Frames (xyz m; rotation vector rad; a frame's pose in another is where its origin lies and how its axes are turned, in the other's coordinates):
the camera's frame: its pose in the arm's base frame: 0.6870 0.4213 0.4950 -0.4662 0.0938 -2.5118
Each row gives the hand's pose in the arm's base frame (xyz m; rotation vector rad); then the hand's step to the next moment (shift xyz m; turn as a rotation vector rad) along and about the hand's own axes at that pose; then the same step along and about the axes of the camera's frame.
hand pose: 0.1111 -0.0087 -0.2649 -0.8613 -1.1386 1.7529
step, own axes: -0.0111 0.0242 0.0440 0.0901 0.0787 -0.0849
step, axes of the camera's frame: 0.0466 0.0049 -0.0211 -0.0987 -0.0512 -0.0957
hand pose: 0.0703 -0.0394 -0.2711 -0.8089 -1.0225 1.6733
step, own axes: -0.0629 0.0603 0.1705 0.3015 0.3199 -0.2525
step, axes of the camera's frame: 0.1875 0.0097 -0.0377 -0.2938 -0.1769 -0.3733
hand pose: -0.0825 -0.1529 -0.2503 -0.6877 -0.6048 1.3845
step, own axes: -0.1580 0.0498 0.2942 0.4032 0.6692 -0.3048
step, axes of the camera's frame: 0.3279 -0.0597 0.0542 -0.3074 -0.3218 -0.7108
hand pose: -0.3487 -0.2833 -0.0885 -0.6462 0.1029 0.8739
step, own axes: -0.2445 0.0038 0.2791 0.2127 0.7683 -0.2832
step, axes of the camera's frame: 0.2600 -0.1568 0.2133 -0.1022 -0.3749 -0.7515
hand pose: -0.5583 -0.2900 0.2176 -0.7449 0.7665 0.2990
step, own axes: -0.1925 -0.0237 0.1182 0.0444 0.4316 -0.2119
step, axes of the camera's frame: 0.0723 -0.1246 0.1756 0.0328 -0.2276 -0.4246
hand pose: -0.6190 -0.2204 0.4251 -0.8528 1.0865 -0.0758
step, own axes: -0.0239 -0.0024 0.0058 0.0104 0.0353 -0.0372
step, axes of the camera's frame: 0.0044 -0.0171 0.0173 0.0176 -0.0118 -0.0478
